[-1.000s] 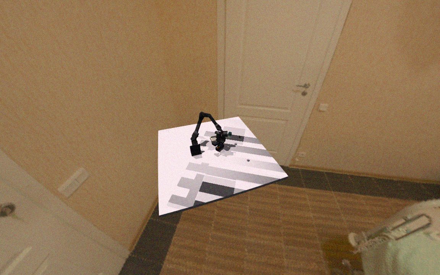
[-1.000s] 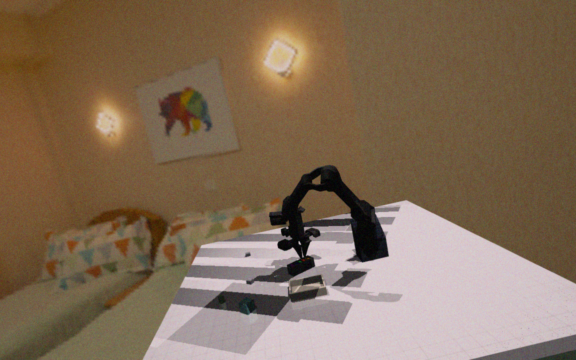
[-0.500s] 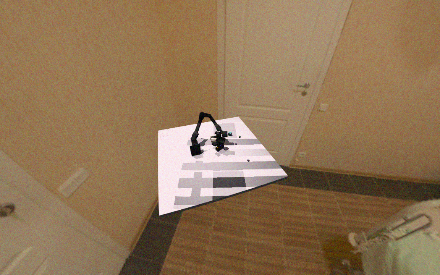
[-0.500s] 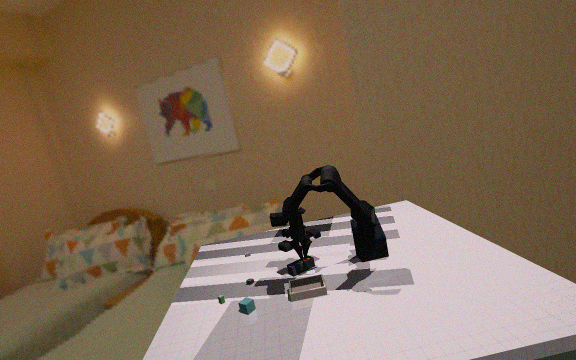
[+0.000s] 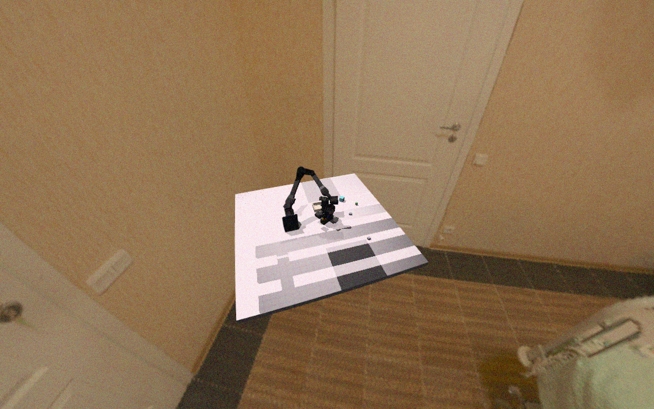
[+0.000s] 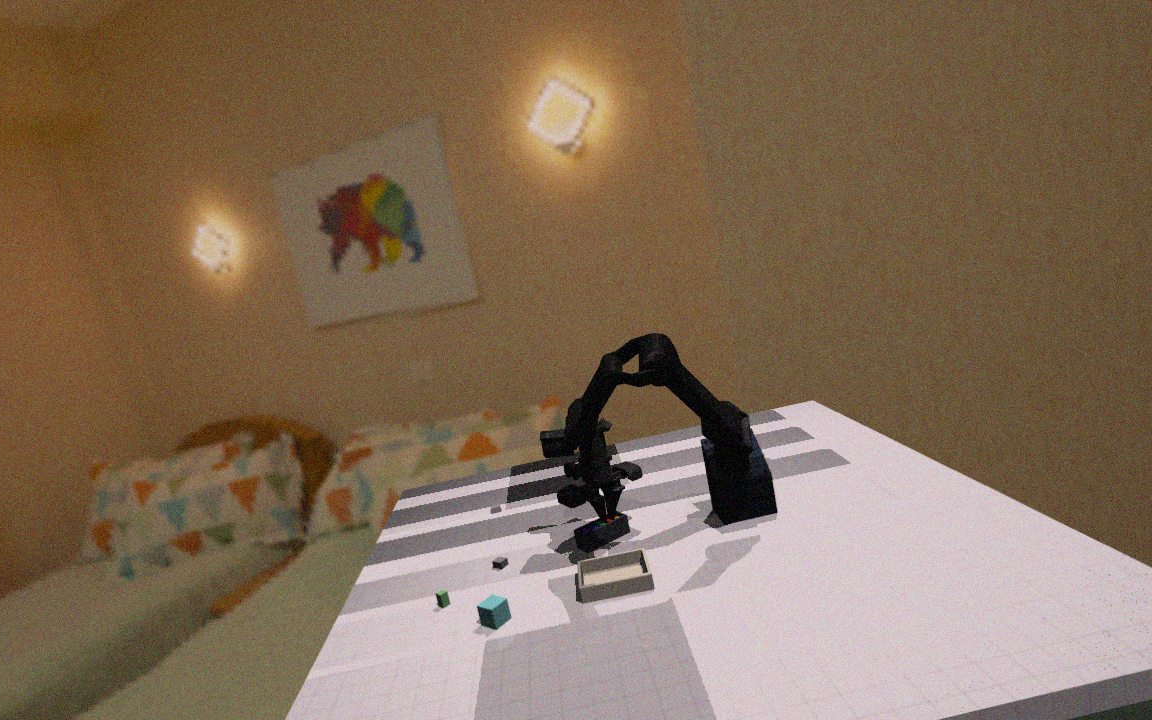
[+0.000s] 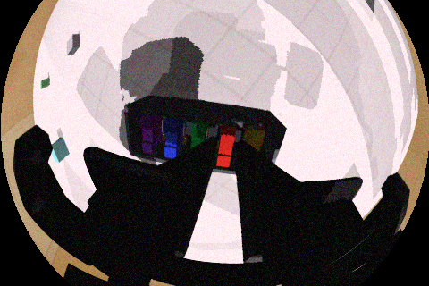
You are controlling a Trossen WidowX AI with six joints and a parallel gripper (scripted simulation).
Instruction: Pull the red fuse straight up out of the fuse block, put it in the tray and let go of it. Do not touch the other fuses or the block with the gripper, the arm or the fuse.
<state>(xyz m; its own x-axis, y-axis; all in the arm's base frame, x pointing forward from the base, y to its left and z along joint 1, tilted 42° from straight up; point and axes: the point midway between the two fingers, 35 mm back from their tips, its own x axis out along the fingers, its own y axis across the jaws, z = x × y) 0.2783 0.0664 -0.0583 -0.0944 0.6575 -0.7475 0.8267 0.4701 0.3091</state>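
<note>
The red fuse lies 10 mm below my gripper tip. Also, from my gripper tip: small green block 330 mm ahead, 170 mm to the left, 20 mm below; then tray 200 mm to the left, 30 mm below; then teal cube 260 mm to the left, 220 mm ahead, 20 mm below.
</note>
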